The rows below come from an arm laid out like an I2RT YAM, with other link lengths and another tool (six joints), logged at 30 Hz.
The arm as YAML. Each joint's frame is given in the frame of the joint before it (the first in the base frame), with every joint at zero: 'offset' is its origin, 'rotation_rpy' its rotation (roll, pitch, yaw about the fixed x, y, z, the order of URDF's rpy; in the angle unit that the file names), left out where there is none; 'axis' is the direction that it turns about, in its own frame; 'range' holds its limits. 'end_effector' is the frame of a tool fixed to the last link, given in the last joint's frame.
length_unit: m
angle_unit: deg
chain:
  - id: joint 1
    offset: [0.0, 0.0, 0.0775]
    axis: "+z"
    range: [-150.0, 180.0]
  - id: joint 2
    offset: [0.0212, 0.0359, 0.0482]
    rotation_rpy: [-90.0, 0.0, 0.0]
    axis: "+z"
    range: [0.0, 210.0]
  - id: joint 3
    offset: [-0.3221, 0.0, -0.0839]
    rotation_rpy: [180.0, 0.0, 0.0]
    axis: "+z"
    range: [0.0, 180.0]
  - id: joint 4
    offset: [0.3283, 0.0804, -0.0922]
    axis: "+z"
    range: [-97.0, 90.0]
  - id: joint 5
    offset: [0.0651, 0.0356, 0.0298]
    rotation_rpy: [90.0, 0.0, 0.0]
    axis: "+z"
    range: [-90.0, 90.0]
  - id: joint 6
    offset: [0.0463, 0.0, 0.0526]
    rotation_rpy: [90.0, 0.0, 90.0]
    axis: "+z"
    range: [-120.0, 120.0]
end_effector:
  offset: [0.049, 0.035, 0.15]
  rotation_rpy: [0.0, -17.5, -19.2]
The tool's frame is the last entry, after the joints.
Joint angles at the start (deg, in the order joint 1, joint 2, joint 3, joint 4, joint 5, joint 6):
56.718, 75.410, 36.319, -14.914, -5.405, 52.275
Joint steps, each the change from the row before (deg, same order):
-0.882, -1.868, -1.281, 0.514, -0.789, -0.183
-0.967, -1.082, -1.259, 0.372, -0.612, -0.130
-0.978, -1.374, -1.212, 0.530, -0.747, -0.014
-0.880, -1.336, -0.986, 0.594, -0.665, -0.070
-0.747, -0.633, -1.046, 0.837, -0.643, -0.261
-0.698, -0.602, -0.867, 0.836, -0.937, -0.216
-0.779, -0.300, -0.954, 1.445, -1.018, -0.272
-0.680, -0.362, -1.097, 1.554, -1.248, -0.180
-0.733, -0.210, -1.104, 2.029, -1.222, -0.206
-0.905, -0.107, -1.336, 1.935, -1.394, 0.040
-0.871, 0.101, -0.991, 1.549, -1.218, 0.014
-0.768, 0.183, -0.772, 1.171, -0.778, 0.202
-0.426, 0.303, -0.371, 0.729, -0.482, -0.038
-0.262, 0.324, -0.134, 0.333, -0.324, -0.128
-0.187, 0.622, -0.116, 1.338, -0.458, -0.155
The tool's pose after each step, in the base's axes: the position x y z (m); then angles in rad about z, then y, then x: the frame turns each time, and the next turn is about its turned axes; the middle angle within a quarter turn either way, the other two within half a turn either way. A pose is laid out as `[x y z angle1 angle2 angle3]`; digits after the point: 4 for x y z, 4 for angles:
[0.1593 0.2937 0.0388 -0.8286 0.6684 -2.5157]
[0.1595 0.2876 0.0365 -0.8357 0.6762 -2.5132]
[0.1600 0.2831 0.0364 -0.8367 0.6887 -2.5008]
[0.1612 0.2801 0.0376 -0.8317 0.7002 -2.4817]
[0.1617 0.2770 0.0352 -0.8283 0.7074 -2.4726]
[0.1618 0.2756 0.0339 -0.8195 0.7191 -2.4609]
[0.1630 0.2753 0.0317 -0.8064 0.7315 -2.4434]
[0.1626 0.2753 0.0292 -0.7895 0.7474 -2.4254]
[0.1637 0.2764 0.0269 -0.7671 0.7624 -2.3986]
[0.1634 0.2756 0.0226 -0.7557 0.7812 -2.3828]
[0.1636 0.2748 0.0189 -0.7488 0.7969 -2.3720]
[0.1642 0.2733 0.0154 -0.7524 0.8091 -2.3681]
[0.1647 0.2728 0.0130 -0.7522 0.8146 -2.3664]
[0.1650 0.2724 0.0113 -0.7529 0.8172 -2.3685]
[0.1671 0.2750 0.0105 -0.7366 0.8209 -2.3519]

